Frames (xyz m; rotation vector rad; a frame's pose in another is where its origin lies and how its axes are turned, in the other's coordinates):
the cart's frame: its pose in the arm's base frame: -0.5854 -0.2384 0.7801 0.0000 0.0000 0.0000
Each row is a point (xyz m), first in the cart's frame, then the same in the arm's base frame.
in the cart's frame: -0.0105 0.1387 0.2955
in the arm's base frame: -0.5959 -0.0997 1.0756
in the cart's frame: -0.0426 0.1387 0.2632
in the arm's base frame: -0.6280 -0.0997 1.0433
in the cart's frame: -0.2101 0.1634 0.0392
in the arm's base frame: -0.7955 -0.0750 0.8193
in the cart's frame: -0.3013 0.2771 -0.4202
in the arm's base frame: -0.8867 0.0387 0.3599
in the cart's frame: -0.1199 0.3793 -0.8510
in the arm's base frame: -0.7053 0.1409 -0.0709
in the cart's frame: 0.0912 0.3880 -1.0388
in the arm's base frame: -0.4942 0.1496 -0.2587
